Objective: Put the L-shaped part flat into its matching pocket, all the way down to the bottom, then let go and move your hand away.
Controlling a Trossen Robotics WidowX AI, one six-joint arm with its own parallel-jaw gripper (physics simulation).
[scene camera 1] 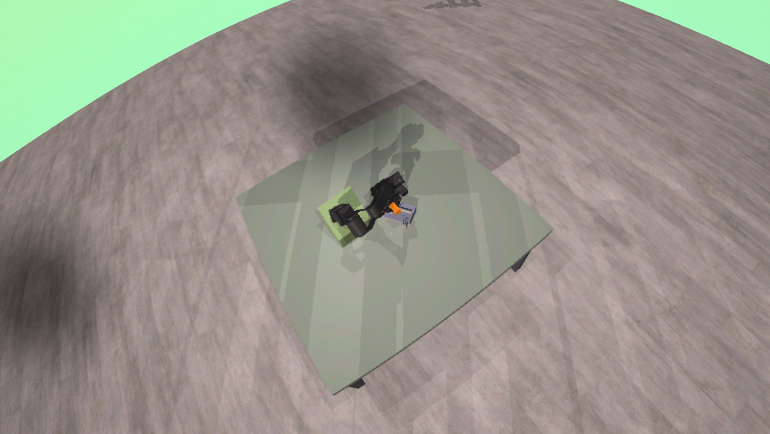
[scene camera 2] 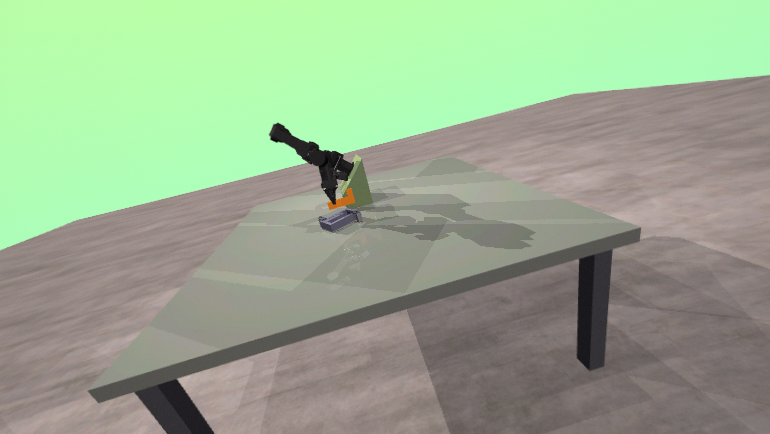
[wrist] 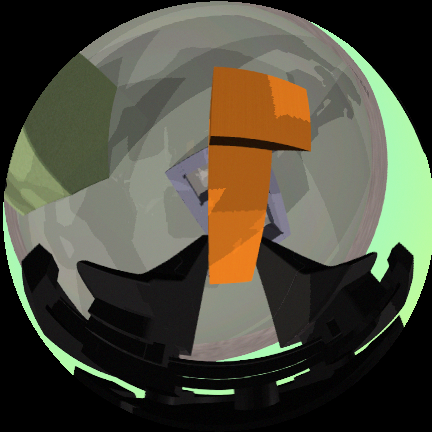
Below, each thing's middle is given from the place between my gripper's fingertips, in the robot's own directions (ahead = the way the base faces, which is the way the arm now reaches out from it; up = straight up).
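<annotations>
Looking at the orange L-shaped part (wrist: pixel 251 113), I find my gripper 10 mm past it, 30 mm to the right of it and 10 mm below it.
</annotations>
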